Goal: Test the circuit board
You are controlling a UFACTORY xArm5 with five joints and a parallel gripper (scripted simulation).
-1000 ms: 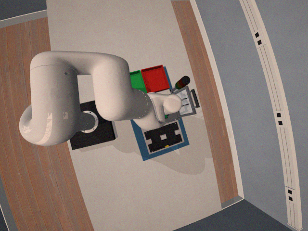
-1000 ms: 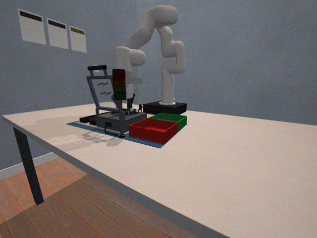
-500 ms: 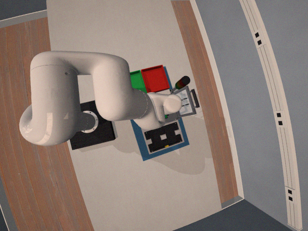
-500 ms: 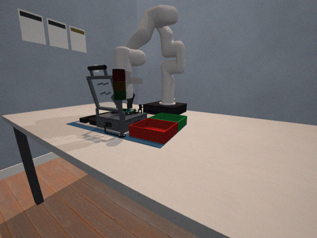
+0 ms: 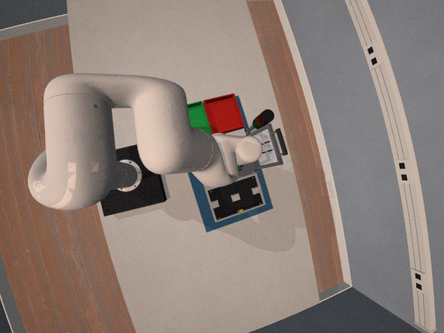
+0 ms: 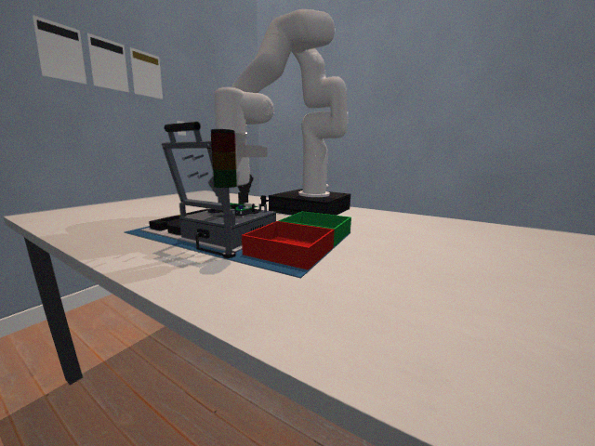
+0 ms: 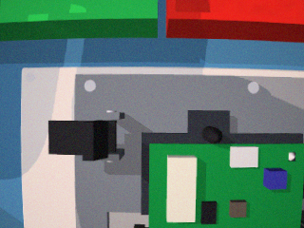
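The green circuit board lies right at my hand. Also, from my hand: black block (70 mm behind, 50 mm to the left); red bin (200 mm to the left, 70 mm below, 30 mm ahead); green bin (190 mm to the left, 120 mm behind, 70 mm below).
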